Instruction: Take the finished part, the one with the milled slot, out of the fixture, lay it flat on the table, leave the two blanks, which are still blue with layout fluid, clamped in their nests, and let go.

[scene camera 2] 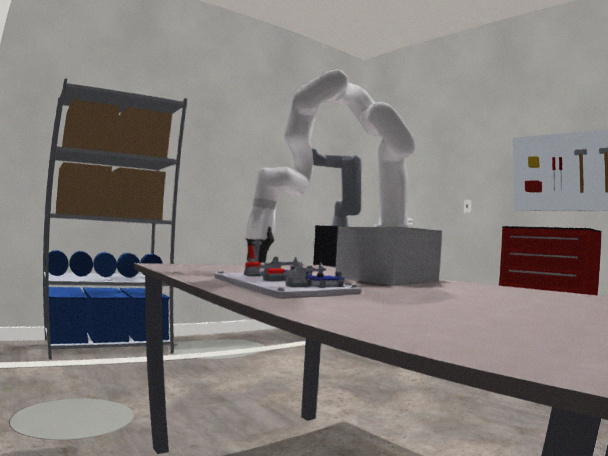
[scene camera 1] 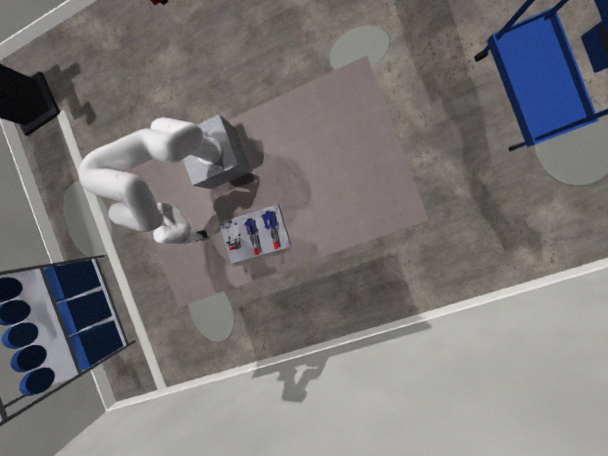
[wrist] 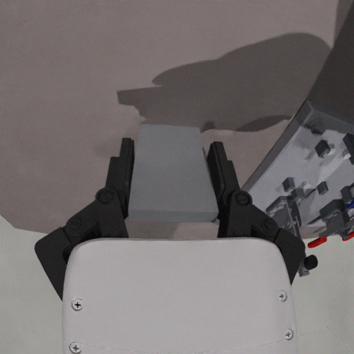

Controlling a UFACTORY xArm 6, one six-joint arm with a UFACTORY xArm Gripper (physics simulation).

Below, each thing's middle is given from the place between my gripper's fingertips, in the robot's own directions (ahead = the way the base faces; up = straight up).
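Fixture plate [scene camera 1: 265, 245]: 110 mm ahead of my hand, 270 mm to the left, 30 mm below. Finished part [wrist: 171, 181]: 10 mm ahead of my hand.
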